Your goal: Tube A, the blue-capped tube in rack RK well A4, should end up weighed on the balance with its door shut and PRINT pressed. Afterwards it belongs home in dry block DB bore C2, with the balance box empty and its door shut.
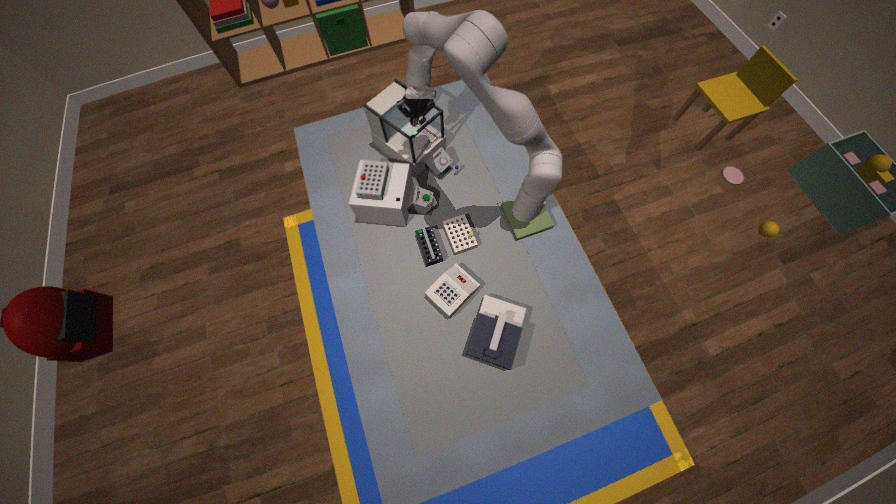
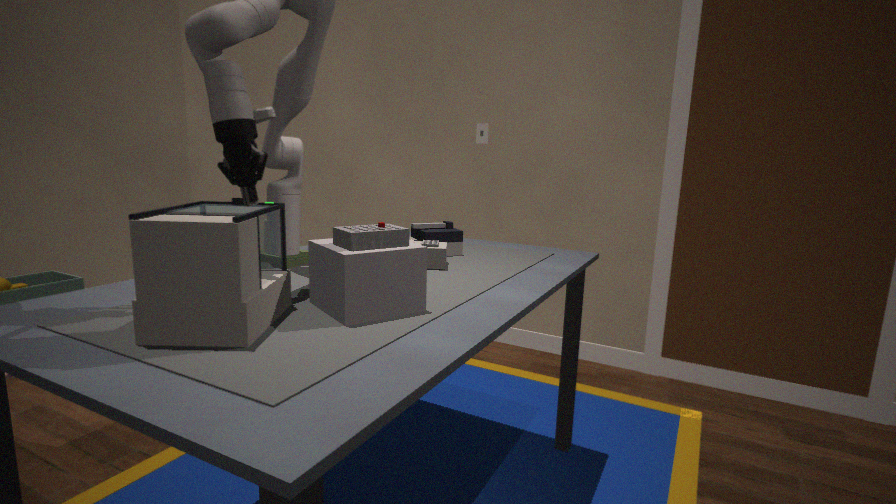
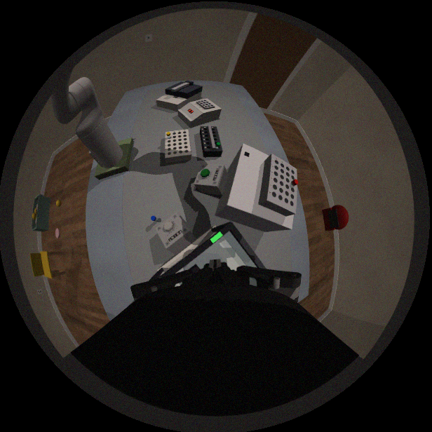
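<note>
The balance is a white body with a black-framed glass box and a lit green strip. My gripper is shut and empty, its tips at the box's top edge beside a small black part; contact and door state are unclear. A blue-capped thing, apparently tube A, is beside the grey knob device. The white rack shows a yellow cap. The grey block, apparently DB, shows a red cap.
The grey block sits on a tall white box. A green-topped device, a black rack, a keypad device and a dark-topped device stand farther along.
</note>
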